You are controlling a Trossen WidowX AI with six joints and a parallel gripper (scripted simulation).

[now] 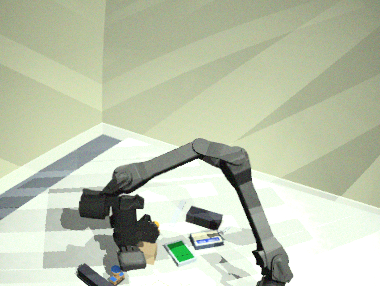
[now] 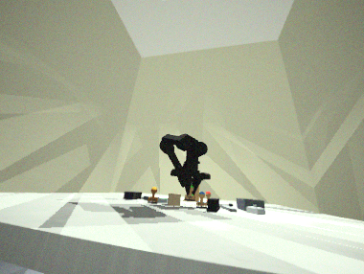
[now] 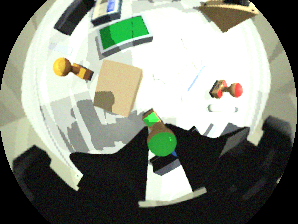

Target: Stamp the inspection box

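Now: the blue-knobbed stamp 10 mm ahead of my gripper tip, 50 mm to the left of it and 30 mm below it. The rest, counted from my gripper tip: green-knob stamp right at my gripper tip; tan box 10 mm behind, 70 mm to the right, 20 mm below; dark bar 30 mm ahead, 100 mm to the left, 30 mm below.
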